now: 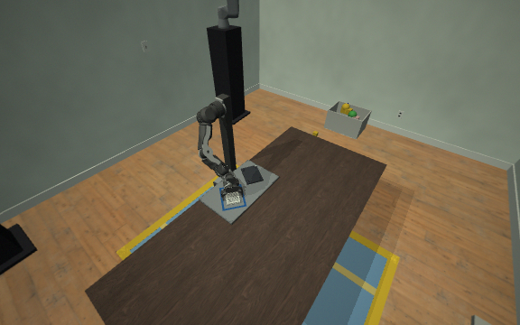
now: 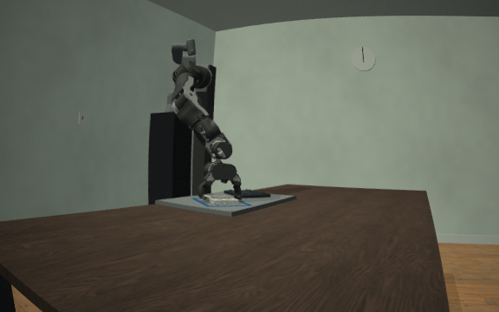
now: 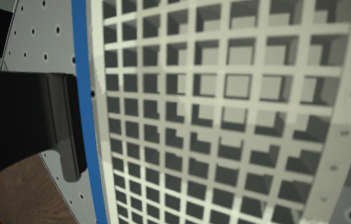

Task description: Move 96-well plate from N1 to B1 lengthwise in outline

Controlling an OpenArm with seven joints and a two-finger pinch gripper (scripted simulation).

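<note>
The white 96-well plate lies right at my hand. Also, from my hand: black plate nest 1 cm behind, 24 cm to the left.
</note>
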